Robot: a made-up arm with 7 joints. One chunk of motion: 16 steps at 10 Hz.
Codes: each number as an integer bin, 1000 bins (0 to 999) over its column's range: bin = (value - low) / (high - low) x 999, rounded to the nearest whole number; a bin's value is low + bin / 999 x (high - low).
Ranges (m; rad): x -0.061..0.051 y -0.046..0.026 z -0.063..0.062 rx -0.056..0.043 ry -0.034..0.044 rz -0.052..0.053
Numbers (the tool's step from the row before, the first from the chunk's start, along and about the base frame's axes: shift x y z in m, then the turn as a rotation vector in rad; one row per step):
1: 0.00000 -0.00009 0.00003 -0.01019 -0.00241 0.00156
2: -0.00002 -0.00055 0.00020 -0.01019 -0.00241 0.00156
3: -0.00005 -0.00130 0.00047 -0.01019 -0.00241 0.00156
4: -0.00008 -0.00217 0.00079 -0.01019 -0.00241 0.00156
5: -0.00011 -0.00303 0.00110 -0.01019 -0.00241 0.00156
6: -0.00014 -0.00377 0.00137 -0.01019 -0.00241 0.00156
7: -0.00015 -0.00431 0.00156 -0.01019 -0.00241 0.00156
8: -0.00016 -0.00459 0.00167 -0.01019 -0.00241 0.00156
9: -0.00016 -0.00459 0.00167 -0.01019 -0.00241 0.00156
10: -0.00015 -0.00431 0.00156 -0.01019 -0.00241 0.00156
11: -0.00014 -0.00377 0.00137 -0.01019 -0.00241 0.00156
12: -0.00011 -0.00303 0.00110 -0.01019 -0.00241 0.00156
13: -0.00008 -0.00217 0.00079 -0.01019 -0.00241 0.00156
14: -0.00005 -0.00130 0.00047 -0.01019 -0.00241 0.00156
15: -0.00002 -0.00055 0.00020 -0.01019 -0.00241 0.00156
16: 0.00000 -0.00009 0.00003 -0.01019 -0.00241 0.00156
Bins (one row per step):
1: 544 637 504 462 405 510
2: 544 631 505 462 405 510
3: 544 620 507 462 405 510
4: 543 608 510 462 405 510
5: 543 596 512 462 405 510
6: 543 586 514 462 405 510
7: 543 578 516 462 405 510
8: 543 575 517 462 405 510
9: 543 575 517 462 405 510
10: 543 578 516 462 405 510
11: 543 586 514 462 405 510
12: 543 596 512 462 405 510
13: 543 608 510 462 405 510
14: 544 620 507 462 405 510
15: 544 631 505 462 405 510
16: 544 637 504 462 405 510

